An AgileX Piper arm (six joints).
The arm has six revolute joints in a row. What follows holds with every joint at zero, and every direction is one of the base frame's. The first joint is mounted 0.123 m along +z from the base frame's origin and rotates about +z. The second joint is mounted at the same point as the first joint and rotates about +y. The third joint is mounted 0.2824 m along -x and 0.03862 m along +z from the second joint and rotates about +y. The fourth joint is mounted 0.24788 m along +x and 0.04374 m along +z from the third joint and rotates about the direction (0.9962, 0, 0.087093). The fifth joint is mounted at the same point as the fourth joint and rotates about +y. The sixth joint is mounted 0.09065 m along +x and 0.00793 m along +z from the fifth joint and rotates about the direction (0.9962, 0, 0.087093). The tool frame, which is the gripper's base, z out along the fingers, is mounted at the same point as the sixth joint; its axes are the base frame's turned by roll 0, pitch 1.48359 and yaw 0 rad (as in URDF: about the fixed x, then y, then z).
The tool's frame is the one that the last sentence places.
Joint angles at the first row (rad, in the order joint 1, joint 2, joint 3, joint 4, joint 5, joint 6):
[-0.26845, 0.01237, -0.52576, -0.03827, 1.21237, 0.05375]
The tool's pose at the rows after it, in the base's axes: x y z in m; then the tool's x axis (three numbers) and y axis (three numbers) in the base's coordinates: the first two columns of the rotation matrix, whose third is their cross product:
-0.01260, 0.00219, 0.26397, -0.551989, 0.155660, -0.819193, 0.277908, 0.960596, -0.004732
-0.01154, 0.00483, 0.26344, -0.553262, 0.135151, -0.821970, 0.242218, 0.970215, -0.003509
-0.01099, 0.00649, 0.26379, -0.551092, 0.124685, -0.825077, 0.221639, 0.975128, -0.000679
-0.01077, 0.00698, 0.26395, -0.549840, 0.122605, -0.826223, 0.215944, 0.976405, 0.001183
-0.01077, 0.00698, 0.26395, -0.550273, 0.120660, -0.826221, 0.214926, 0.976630, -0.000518
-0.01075, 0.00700, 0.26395, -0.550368, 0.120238, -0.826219, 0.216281, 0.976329, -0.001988
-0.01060, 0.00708, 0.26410, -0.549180, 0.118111, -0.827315, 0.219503, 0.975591, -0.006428
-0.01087, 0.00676, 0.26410, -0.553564, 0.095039, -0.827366, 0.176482, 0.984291, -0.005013
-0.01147, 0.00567, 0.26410, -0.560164, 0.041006, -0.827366, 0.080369, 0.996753, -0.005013
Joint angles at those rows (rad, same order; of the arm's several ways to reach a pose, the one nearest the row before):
[-0.26843, -0.01363, -0.49228, -0.01448, 1.20398, 0.00888]
[-0.26843, -0.01607, -0.48881, 0.01884, 1.19818, -0.02329]
[-0.26849, -0.01677, -0.48882, 0.03951, 1.19398, -0.04054]
[-0.26840, -0.01673, -0.48884, 0.04583, 1.19219, -0.04458]
[-0.26850, -0.01673, -0.48884, 0.04582, 1.19219, -0.04662]
[-0.27084, -0.01672, -0.48884, 0.04577, 1.19216, -0.04836]
[-0.27756, -0.01673, -0.48884, 0.04623, 1.19021, -0.05412]
[-0.23461, -0.01677, -0.48883, 0.04793, 1.19024, -0.05411]
[-0.13759, -0.01675, -0.48882, 0.04788, 1.19022, -0.05405]

